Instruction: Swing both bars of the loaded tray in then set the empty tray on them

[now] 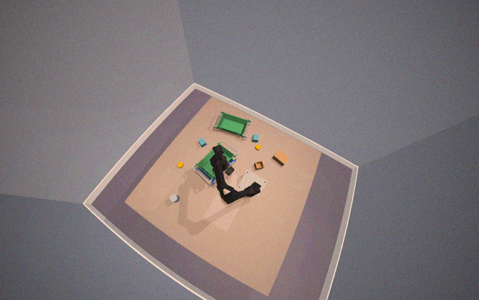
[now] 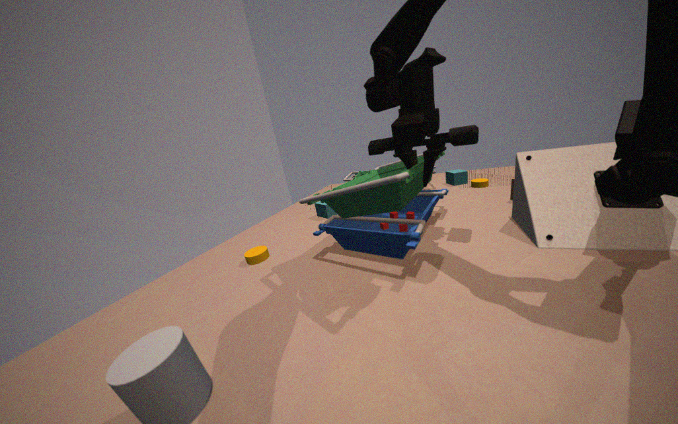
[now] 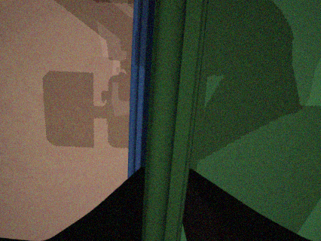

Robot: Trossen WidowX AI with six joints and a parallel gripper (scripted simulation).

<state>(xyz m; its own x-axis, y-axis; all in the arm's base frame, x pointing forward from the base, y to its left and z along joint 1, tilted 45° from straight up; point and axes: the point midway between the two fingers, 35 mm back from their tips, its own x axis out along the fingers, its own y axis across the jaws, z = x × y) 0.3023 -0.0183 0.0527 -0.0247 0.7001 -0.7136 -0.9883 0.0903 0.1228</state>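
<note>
Right now my gripper tip is 7 cm short of the green tray, 1 cm to the left of it and 2 cm below it. Round my gripper tip: grey cylinder: 18 cm ahead, 40 cm to the left, 6 cm below; small brown box: 24 cm behind, 21 cm to the right, 8 cm below.
</note>
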